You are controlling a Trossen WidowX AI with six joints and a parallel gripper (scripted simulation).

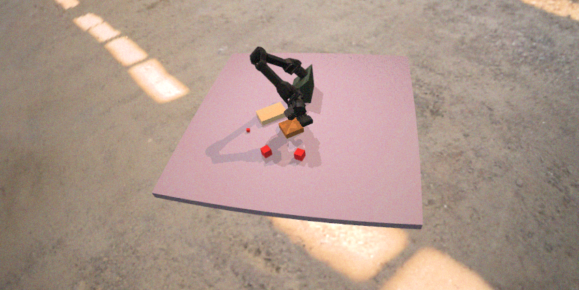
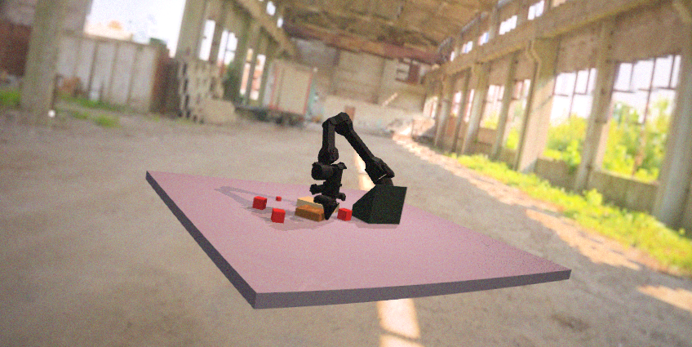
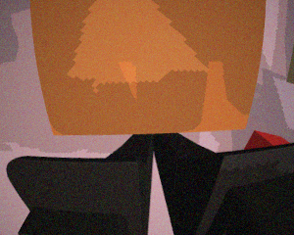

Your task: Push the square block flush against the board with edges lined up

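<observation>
My gripper tip is now 5 cm to the left of the square block, 3 cm short of it and 1 cm below it. From my gripper tip the other things lie so: red piece (29 cm to the right, 4 cm ahead); board (18 cm to the right, 9 cm behind, 1 cm above).
</observation>
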